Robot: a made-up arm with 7 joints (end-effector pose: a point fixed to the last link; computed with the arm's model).
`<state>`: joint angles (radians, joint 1 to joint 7).
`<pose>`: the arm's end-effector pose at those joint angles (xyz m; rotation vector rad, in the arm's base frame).
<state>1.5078 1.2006 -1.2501 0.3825 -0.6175 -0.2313 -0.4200</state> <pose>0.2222 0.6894 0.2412 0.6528 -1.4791 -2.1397</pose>
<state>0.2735 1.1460 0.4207 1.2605 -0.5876 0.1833 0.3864</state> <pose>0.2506 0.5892 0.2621 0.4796 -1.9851 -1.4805</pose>
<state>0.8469 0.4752 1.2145 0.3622 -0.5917 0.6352 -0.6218</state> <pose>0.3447 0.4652 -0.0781 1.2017 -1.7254 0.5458</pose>
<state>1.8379 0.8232 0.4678 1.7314 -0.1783 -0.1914 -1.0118</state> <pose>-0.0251 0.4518 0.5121 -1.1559 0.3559 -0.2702</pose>
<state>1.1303 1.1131 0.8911 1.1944 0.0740 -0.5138 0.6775</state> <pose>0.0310 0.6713 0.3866 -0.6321 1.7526 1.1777</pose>
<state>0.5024 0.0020 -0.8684 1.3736 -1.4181 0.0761 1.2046</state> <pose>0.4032 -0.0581 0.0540 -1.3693 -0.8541 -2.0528</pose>
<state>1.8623 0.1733 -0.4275 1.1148 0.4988 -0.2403 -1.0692</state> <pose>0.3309 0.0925 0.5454 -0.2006 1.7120 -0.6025</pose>
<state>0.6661 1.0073 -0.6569 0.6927 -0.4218 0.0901 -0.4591</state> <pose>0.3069 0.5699 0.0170 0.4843 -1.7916 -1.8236</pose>
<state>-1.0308 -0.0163 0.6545 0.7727 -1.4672 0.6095 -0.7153</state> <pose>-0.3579 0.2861 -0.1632 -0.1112 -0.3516 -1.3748</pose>
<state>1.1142 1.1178 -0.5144 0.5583 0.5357 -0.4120 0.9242</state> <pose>0.3299 0.6666 0.1827 -0.7658 -2.7745 -0.9765</pose>
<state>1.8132 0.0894 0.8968 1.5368 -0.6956 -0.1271 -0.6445</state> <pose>0.2238 0.4613 0.4406 -1.3871 1.2096 -0.5133</pose>
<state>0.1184 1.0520 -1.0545 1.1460 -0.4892 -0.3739 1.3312</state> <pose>0.2501 0.4240 -0.2219 -1.7520 -0.0395 -0.7476</pose>
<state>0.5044 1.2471 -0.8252 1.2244 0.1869 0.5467 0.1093</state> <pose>0.3297 0.4673 0.0328 -0.0776 -1.7299 -1.0362</pose>
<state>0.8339 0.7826 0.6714 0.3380 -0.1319 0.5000 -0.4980</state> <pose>0.2887 0.5755 -0.0006 1.3597 -2.0243 0.3809</pose>
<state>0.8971 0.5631 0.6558 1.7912 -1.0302 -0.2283 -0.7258</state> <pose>0.1905 0.4998 0.3455 -1.5992 1.0522 1.0433</pose>
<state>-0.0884 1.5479 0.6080 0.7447 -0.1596 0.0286 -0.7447</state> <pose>0.1410 0.6869 0.2600 1.8308 -1.7169 -1.7621</pose>
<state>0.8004 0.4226 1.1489 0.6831 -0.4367 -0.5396 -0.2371</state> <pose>0.3309 0.5289 -0.0815 -1.3127 2.4646 0.0166</pose>
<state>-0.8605 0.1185 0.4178 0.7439 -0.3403 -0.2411 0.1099</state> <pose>-0.2903 0.3330 -0.2504 -0.1656 -1.5234 -0.0557</pose>
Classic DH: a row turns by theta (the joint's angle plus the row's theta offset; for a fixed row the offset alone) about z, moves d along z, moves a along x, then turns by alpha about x. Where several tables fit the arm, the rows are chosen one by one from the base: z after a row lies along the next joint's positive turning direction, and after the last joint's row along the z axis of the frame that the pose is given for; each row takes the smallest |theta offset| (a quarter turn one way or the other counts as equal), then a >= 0, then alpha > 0; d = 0 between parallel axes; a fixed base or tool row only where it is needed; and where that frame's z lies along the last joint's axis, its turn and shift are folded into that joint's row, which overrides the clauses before.
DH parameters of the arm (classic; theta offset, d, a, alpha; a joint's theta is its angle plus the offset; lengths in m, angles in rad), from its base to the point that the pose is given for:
base (fixed): 0 0.195 -0.008 1.5708
joint 1: 1.5708 -0.176 0.01 1.5708
joint 2: 1.5708 0.012 0.008 1.5708
joint 3: -1.5708 -0.226 0.009 -1.5708
joint 4: 0 -0.026 0.024 1.5708
joint 5: 0 -0.373 0.013 1.5708
joint 6: 1.5708 -0.038 0.011 1.5708
joint 7: 1.4007 -0.1954 0.0333 0.1008
tool (fixed): -1.0899 0.2255 0 0

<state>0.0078 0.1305 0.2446 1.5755 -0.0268 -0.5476 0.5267</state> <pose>0.3502 0.3209 -0.0724 0.8351 2.6217 0.5820</pose>
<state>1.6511 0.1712 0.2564 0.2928 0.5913 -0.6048 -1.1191</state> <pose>0.5488 0.2273 0.3080 -1.1327 1.7921 -1.5001</pose>
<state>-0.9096 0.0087 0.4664 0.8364 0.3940 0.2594 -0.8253</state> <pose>-0.2415 0.2446 -0.2425 1.0880 -0.9266 -0.0154</pose>
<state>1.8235 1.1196 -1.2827 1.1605 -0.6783 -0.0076 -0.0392</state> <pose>0.3479 0.4398 0.4231 -0.5851 1.6075 2.6305</pose>
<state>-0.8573 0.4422 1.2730 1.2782 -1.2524 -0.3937 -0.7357</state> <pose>-0.1575 0.6091 0.0268 0.6077 -1.2449 -2.0721</pose>
